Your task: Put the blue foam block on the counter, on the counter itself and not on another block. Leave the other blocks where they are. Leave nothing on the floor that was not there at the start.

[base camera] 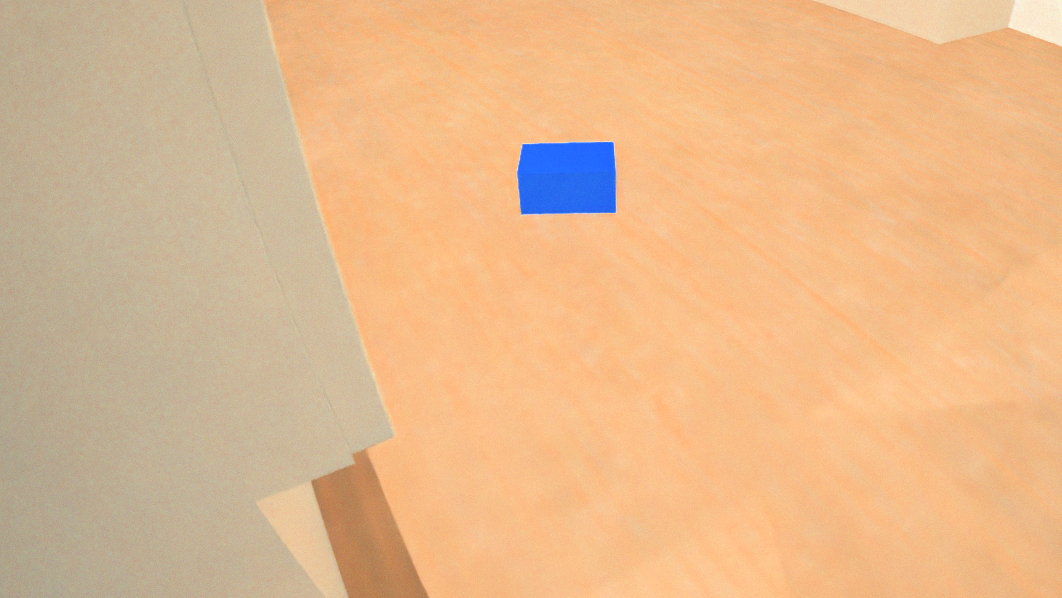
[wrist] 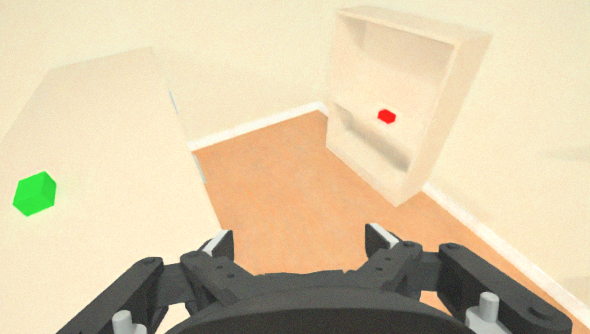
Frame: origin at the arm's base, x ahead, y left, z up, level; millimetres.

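Seen in the pictures: gripper, fingertip midpoint: (wrist: 299,241).
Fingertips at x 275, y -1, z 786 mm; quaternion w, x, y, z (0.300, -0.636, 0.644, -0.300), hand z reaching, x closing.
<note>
A point is followed by its place in that frame.
The blue foam block (base camera: 567,182) {x 629, y -7, z -363 mm} lies on the wooden floor in the base camera view, a little to the right of the counter's side. It does not show in the wrist view. The pale counter (wrist: 115,125) {x 891, y 594, z 513 mm} fills the left of the wrist view, and its side (base camera: 148,260) {x 227, y 104, z -141 mm} fills the left of the base camera view. A green block (wrist: 35,194) {x 541, y 589, z 558 mm} sits on the counter top. A red block (wrist: 386,116) {x 1470, y -613, z 127 mm} sits on a shelf of the bookcase. My gripper (wrist: 299,241) {x 275, y -1, z 786 mm} is open and empty, with floor showing between its fingertips.
The pale bookcase (wrist: 442,115) {x 1198, y -780, z 294 mm} stands against the wall at the back right of the wrist view. Its base corner (base camera: 943,26) {x 1153, y -697, z -363 mm} shows at the top right of the base camera view. Thin handles stick out from the counter's side. White baseboards (wrist: 255,126) {x 2172, y 323, z -361 mm} run along the walls.
</note>
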